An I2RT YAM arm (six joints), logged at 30 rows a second.
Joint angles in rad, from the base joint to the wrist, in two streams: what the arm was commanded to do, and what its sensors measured. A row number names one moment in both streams.
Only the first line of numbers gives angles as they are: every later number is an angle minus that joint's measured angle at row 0.
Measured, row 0:
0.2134 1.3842 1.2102 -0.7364 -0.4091 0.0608
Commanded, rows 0 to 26:
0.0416 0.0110 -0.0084 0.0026 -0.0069 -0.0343
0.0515 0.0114 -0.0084 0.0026 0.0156 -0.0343
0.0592 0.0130 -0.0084 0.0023 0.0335 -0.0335
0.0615 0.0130 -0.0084 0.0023 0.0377 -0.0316
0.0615 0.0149 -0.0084 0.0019 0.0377 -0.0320
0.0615 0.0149 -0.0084 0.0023 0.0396 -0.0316
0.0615 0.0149 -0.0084 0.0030 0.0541 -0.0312
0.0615 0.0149 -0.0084 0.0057 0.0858 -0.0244
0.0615 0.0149 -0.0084 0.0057 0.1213 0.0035
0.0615 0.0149 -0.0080 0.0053 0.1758 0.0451
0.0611 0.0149 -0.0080 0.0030 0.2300 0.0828
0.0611 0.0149 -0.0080 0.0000 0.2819 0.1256
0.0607 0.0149 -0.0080 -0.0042 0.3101 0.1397
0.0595 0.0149 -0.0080 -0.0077 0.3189 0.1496
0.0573 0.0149 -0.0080 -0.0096 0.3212 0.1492
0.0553 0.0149 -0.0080 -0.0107 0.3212 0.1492
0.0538 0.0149 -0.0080 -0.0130 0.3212 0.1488
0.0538 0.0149 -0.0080 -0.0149 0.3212 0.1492
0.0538 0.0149 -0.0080 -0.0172 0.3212 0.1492
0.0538 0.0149 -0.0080 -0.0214 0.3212 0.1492
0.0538 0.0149 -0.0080 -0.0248 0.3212 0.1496
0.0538 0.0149 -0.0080 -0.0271 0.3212 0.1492
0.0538 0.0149 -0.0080 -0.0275 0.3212 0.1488
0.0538 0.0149 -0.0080 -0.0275 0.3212 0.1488
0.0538 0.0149 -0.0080 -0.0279 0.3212 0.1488
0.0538 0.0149 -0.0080 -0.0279 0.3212 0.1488
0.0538 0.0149 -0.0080 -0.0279 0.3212 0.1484
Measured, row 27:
0.0580 0.0057 0.0000 -0.0267 0.3029 0.1301
